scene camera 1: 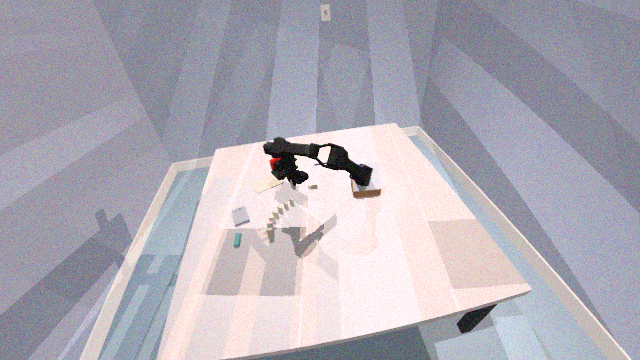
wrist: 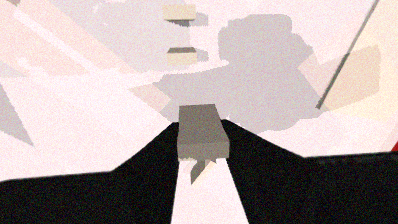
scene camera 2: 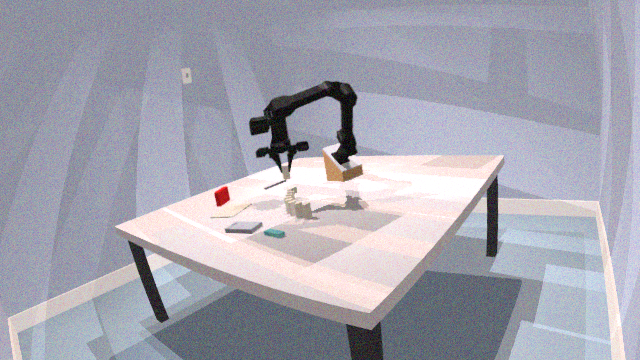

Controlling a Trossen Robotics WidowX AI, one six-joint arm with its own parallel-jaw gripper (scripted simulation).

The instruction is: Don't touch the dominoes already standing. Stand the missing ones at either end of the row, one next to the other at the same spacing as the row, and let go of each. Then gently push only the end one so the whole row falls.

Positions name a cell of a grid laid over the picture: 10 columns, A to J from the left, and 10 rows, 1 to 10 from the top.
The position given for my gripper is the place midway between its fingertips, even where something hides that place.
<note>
I see my gripper (scene camera 2: E5).
My gripper is seen too in the wrist view (wrist: F6).
</note>
